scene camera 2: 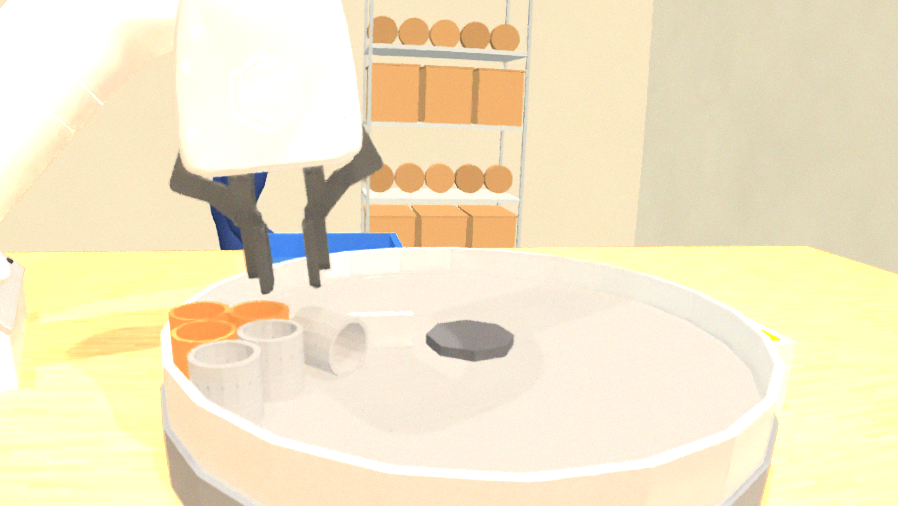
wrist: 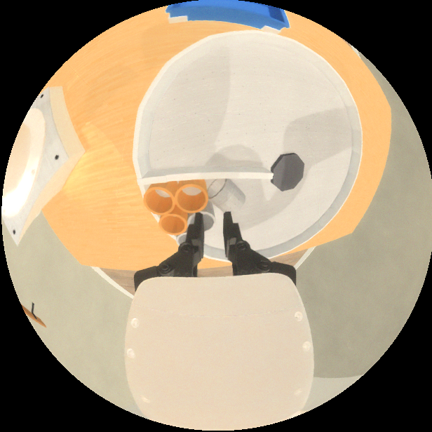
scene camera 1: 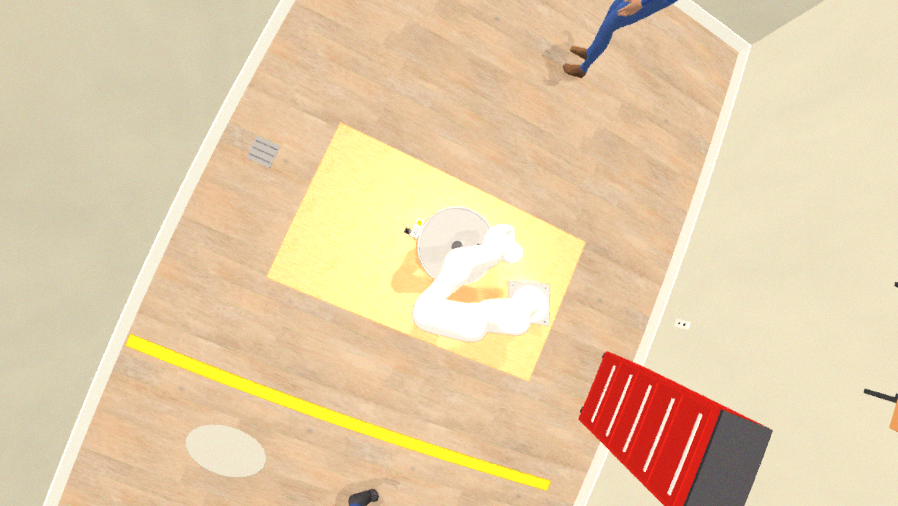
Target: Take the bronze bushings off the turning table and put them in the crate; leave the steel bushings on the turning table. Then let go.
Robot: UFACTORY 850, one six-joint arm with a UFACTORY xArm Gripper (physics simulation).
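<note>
Three bronze bushings (scene camera 2: 258, 311) (scene camera 2: 199, 311) (scene camera 2: 183, 359) (wrist: 192, 204) (wrist: 159, 206) (wrist: 173, 224) stand upright, clustered inside the rim of the turning table (scene camera 1: 439, 229) (scene camera 2: 565, 408) (wrist: 250, 100). Two steel bushings (scene camera 2: 224, 383) (scene camera 2: 276, 370) stand upright beside them; a third steel bushing (scene camera 2: 317, 339) (wrist: 232, 195) lies on its side. My gripper (scene camera 2: 290, 287) (wrist: 213, 221) is partly open and empty, pointing down above the bushings; in the wrist view its left finger partly covers the upright steel ones. The blue crate (scene camera 2: 336, 243) (wrist: 225, 16) stands beyond the turning table, partly shown; it does not show in scene camera 1.
A thin white divider (scene camera 2: 380, 330) (wrist: 215, 176) runs from the rim beside the bushings to the dark centre hub (scene camera 1: 456, 245) (scene camera 2: 470, 339) (wrist: 287, 171). The turning table's raised rim surrounds the parts. The arm's base plate (scene camera 1: 543, 289) (wrist: 60, 145) is on the worktable (scene camera 1: 351, 188).
</note>
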